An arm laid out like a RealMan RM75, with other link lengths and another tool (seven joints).
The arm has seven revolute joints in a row. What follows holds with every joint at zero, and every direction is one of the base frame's.
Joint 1 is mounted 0.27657 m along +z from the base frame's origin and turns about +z.
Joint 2 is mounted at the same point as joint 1 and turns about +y.
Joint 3 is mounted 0.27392 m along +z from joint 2 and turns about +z.
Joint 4 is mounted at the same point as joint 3 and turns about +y.
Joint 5 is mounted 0.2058 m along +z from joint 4 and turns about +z.
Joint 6 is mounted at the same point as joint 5 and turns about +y.
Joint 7 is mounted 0.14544 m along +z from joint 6 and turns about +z.
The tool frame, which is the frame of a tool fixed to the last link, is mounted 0.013 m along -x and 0.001 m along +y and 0.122 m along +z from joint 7; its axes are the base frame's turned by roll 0.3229, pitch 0 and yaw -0.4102 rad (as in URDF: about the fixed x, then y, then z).
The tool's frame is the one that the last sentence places.
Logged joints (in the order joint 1, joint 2, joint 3, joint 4, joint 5, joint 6, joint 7), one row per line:
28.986, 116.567, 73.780, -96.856, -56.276, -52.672, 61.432
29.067, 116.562, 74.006, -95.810, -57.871, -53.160, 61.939
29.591, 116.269, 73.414, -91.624, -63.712, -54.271, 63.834
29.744, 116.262, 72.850, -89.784, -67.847, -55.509, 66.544
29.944, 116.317, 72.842, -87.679, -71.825, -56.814, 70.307
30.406, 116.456, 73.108, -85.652, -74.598, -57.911, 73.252
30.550, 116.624, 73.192, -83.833, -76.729, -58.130, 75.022
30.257, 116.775, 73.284, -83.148, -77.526, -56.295, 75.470
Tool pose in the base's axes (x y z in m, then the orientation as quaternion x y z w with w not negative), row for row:
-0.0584, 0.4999, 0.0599, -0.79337, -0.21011, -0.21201, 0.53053
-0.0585, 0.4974, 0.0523, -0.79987, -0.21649, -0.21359, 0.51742
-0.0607, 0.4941, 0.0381, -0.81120, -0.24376, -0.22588, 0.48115
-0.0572, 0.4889, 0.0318, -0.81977, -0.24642, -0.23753, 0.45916
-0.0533, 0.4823, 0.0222, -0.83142, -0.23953, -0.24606, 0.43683
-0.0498, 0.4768, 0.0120, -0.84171, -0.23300, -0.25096, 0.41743
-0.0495, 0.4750, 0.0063, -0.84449, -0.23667, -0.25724, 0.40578
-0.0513, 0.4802, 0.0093, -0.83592, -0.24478, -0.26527, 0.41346
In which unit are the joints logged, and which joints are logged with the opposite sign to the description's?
The joints are logged in degrees. Opposite sign: joint 1, joint 2, joint 4.
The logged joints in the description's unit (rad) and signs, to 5 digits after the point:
-0.50590, -2.03448, 1.28770, 1.69046, -0.98220, -0.91930, 1.07219
-0.50731, -2.03439, 1.29165, 1.67220, -1.01004, -0.92782, 1.08104
-0.51646, -2.02928, 1.28132, 1.59914, -1.11198, -0.94721, 1.11411
-0.51913, -2.02915, 1.27147, 1.56703, -1.18415, -0.96881, 1.16141
-0.52262, -2.03011, 1.27133, 1.53029, -1.25358, -0.99159, 1.22709
-0.53068, -2.03254, 1.27598, 1.49491, -1.30198, -1.01074, 1.27849
-0.53320, -2.03547, 1.27744, 1.46316, -1.33917, -1.01456, 1.30938
-0.52808, -2.03811, 1.27905, 1.45121, -1.35308, -0.98253, 1.31720

